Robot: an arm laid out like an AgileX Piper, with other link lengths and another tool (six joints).
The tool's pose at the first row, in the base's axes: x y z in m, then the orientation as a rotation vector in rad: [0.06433, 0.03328, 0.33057, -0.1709, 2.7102, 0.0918]
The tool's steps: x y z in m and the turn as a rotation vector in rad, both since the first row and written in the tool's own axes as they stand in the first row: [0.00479, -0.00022, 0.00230, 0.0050, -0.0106, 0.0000]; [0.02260, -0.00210, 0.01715, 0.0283, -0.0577, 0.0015]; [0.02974, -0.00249, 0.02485, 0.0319, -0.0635, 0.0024]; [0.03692, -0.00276, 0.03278, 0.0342, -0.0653, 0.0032]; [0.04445, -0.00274, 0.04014, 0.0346, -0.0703, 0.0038]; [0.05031, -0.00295, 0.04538, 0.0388, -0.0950, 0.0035]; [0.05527, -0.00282, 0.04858, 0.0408, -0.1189, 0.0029]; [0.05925, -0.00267, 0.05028, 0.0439, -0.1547, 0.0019]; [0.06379, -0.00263, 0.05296, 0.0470, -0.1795, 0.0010]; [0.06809, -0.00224, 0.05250, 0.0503, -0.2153, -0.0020]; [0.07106, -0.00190, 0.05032, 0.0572, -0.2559, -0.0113]
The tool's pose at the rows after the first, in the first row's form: [0.06097, 0.03276, 0.32648, -0.1685, 2.6996, 0.0857]; [0.05116, 0.03035, 0.30552, -0.1555, 2.6527, 0.0579]; [0.04789, 0.02991, 0.29555, -0.1527, 2.6470, 0.0537]; [0.04467, 0.02959, 0.28535, -0.1508, 2.6452, 0.0510]; [0.04085, 0.02948, 0.27553, -0.1495, 2.6403, 0.0510]; [0.03772, 0.02912, 0.26833, -0.1466, 2.6156, 0.0471]; [0.03452, 0.02902, 0.26337, -0.1448, 2.5917, 0.0459]; [0.03159, 0.02890, 0.26018, -0.1421, 2.5559, 0.0441]; [0.02857, 0.02870, 0.25586, -0.1403, 2.5310, 0.0415]; [0.02445, 0.02859, 0.25451, -0.1403, 2.4950, 0.0388]; [0.02083, 0.02841, 0.25527, -0.1467, 2.4535, 0.0302]
